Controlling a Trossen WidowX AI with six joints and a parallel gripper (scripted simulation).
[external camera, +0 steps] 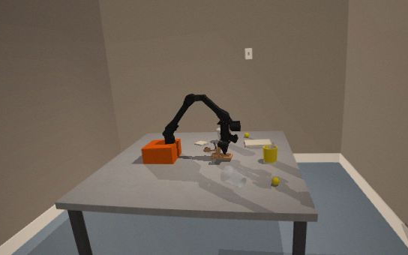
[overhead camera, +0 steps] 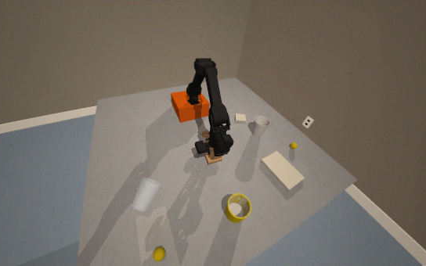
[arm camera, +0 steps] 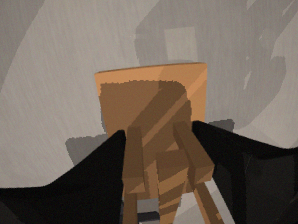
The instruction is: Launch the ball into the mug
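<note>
The small black ball lies 190 mm to the left of my gripper tip, 130 mm behind it and 30 mm below it. Also, from my gripper tip: wooden catapult 60 mm behind, 40 mm to the left, 20 mm above; yellow mug 280 mm ahead, 90 mm to the right, 20 mm below; beige board 280 mm ahead, 270 mm to the left, 40 mm below.
</note>
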